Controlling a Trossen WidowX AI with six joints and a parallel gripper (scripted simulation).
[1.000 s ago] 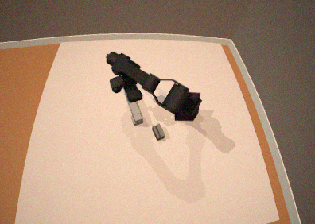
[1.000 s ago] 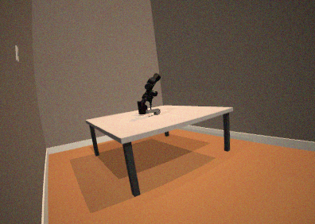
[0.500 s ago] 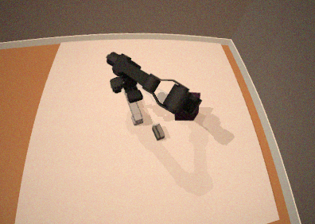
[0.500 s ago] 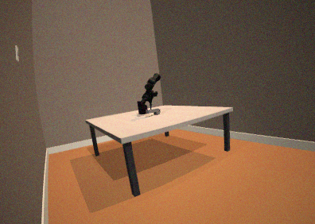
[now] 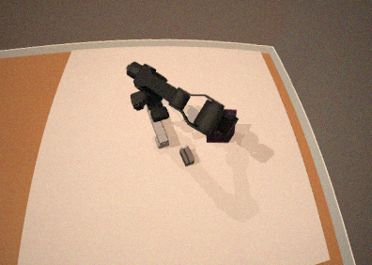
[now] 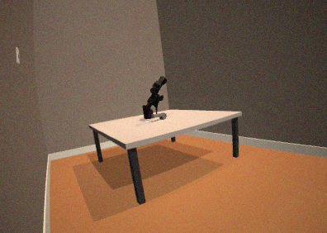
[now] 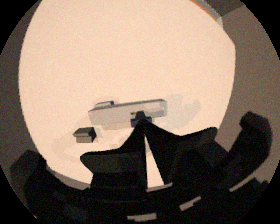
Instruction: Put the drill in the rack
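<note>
My gripper tip is now 3 cm above the blue key. Round my gripper tip: yellow drill (2 cm behind, 5 cm to the left, 8 cm below); then grey holder block (1 cm behind, 3 cm to the left, 8 cm below).
</note>
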